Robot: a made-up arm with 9 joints.
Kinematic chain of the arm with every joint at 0, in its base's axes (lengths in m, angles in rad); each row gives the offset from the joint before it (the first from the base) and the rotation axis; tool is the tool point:
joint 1: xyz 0 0 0.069 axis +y
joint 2: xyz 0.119 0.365 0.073 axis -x
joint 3: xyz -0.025 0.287 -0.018 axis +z
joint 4: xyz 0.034 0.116 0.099 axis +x
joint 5: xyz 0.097 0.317 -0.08 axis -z
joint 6: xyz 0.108 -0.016 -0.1 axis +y
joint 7: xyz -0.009 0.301 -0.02 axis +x
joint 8: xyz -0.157 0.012 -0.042 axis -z
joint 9: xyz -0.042 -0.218 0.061 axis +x
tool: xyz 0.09 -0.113 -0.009
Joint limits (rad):
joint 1: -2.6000..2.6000
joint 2: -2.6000..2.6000
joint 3: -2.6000..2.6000
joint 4: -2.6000..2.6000
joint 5: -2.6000..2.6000
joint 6: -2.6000..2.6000
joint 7: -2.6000..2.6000
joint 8: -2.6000..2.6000
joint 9: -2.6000..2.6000
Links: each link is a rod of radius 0.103 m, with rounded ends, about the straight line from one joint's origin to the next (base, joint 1, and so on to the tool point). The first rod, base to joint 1, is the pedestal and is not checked.
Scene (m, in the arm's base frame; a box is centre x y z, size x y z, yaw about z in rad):
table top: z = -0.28
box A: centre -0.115 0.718 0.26 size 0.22 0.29 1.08 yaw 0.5
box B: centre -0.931 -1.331 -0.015 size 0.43 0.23 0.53 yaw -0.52
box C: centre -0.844 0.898 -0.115 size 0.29 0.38 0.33 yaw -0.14
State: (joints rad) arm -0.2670 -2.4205 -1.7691 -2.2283 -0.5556 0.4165 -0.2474 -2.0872 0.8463
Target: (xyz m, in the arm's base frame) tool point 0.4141 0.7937 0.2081
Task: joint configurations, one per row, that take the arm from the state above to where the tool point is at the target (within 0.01 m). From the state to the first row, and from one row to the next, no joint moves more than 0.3 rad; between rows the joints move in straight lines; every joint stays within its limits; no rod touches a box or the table.
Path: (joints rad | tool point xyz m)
1: 0.0184 -2.4504 -1.7505 -2.2902 -0.8044 0.2222 -0.2885 -1.8685 0.8413 | -0.4821 0.1871 0.6153
2: 0.3038 -2.4803 -1.7319 -2.3522 -1.0532 0.0279 -0.3296 -1.6498 0.8363 | -0.2941 0.1403 0.6743
3: 0.5892 -2.5102 -1.7133 -2.4142 -1.3020 -0.1664 -0.3707 -1.4311 0.8313 | -0.0925 0.1054 0.6703
4: 0.8746 -2.5402 -1.6946 -2.4761 -1.5508 -0.3607 -0.4118 -1.2124 0.8263 | 0.0886 0.0791 0.5925
5: 1.1600 -2.5701 -1.6760 -2.5380 -1.7996 -0.5550 -0.4529 -0.9937 0.8213 | 0.2078 0.0653 0.4566
6: 1.4455 -2.6000 -1.6574 -2.6000 -2.0483 -0.7493 -0.4940 -0.7750 0.8163 | 0.2406 0.0680 0.3082
7: 1.3487 -2.5794 -1.5569 -2.4739 -1.7752 -0.6474 -0.4687 -0.8663 0.7940 | 0.2642 0.1515 0.3857
8: 1.2520 -2.5588 -1.4563 -2.3478 -1.5020 -0.5455 -0.4435 -0.9575 0.7717 | 0.2683 0.2635 0.4454
9: 1.1553 -2.5382 -1.3558 -2.2217 -1.2288 -0.4436 -0.4183 -1.0488 0.7495 | 0.2612 0.3924 0.4722
10: 1.0585 -2.5176 -1.2553 -2.0957 -0.9556 -0.3418 -0.3930 -1.1401 0.7272 | 0.2553 0.5226 0.4601
11: 0.9618 -2.4970 -1.1547 -1.9696 -0.6824 -0.2399 -0.3678 -1.2313 0.7049 | 0.2630 0.6378 0.4133
12: 0.8651 -2.4764 -1.0542 -1.8435 -0.4092 -0.1380 -0.3426 -1.3226 0.6826 | 0.2921 0.7252 0.3447
13: 0.7683 -2.4558 -0.9536 -1.7174 -0.1360 -0.0361 -0.3173 -1.4138 0.6603 | 0.3441 0.7776 0.2711
14: 0.6716 -2.4352 -0.8531 -1.5913 0.1371 0.0658 -0.2921 -1.5051 0.6380 | 0.4141 0.7937 0.2081

